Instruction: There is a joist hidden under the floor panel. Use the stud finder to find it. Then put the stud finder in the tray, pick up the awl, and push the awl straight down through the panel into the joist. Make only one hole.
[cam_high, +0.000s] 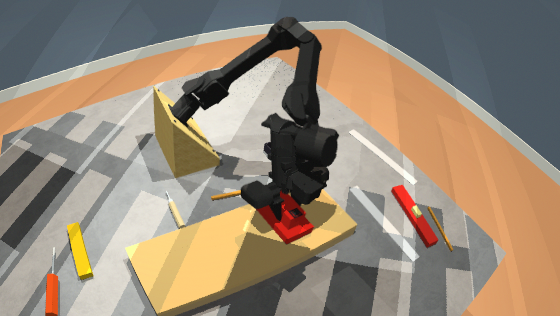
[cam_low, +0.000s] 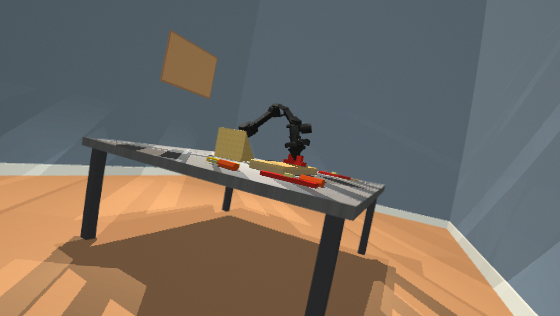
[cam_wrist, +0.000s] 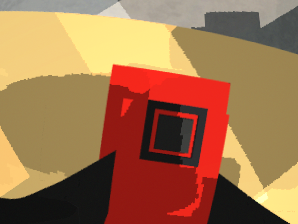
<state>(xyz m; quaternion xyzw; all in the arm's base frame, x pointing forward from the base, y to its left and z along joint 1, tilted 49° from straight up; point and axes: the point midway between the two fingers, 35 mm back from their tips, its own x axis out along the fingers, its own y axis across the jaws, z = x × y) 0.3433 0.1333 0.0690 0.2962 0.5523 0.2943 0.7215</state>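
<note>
My gripper tip is 24 cm past the dark tray, 19 cm to the right of it and 5 cm above it. Round my gripper tip: awl (22 cm to the right, 17 cm behind, 6 cm below); then yellow bar (51 cm to the right, 10 cm behind, 6 cm below); then stud finder (2 cm above, 1 cm ahead).
</note>
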